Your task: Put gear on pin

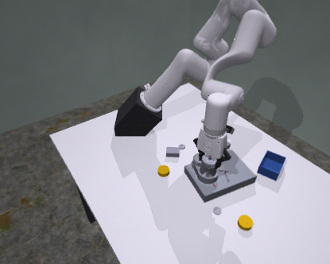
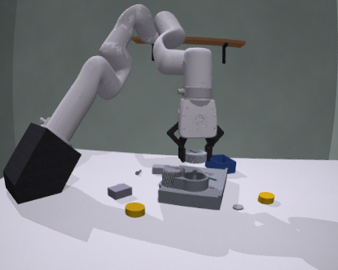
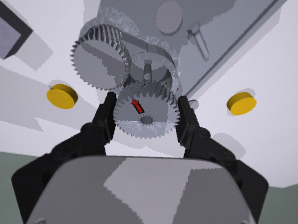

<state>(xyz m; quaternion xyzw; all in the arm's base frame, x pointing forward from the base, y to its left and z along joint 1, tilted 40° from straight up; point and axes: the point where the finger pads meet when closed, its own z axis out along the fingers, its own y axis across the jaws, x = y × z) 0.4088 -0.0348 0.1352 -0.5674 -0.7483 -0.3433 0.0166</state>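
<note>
The grey gear lies right at my hand. Also, from my hand: grey block: 20 cm behind, 5 cm to the right, 12 cm below; screw: 21 cm behind, 15 cm to the left, 12 cm below; grey disc: 13 cm ahead, 4 cm to the right, 13 cm below.
</note>
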